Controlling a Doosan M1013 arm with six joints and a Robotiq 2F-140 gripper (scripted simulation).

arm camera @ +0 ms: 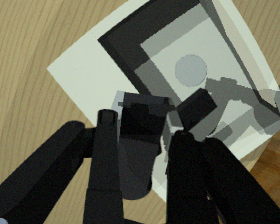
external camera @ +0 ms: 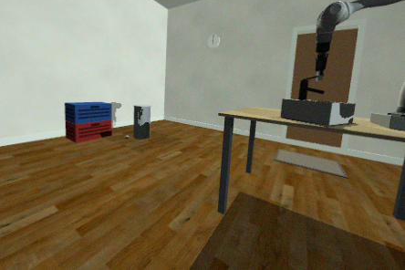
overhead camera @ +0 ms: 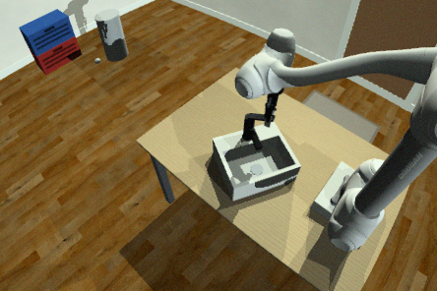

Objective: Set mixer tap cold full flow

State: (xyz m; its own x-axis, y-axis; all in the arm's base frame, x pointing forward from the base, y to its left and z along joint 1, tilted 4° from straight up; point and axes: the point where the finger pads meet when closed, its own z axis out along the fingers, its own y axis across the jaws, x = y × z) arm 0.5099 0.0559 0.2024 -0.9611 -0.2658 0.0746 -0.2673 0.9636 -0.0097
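Right now the lever is 3 cm ahead of my hand, 1 cm to the left of it and 1 cm below it. Round my hand: white sink basin 26 cm below, 8 cm to the left, 2 cm behind.
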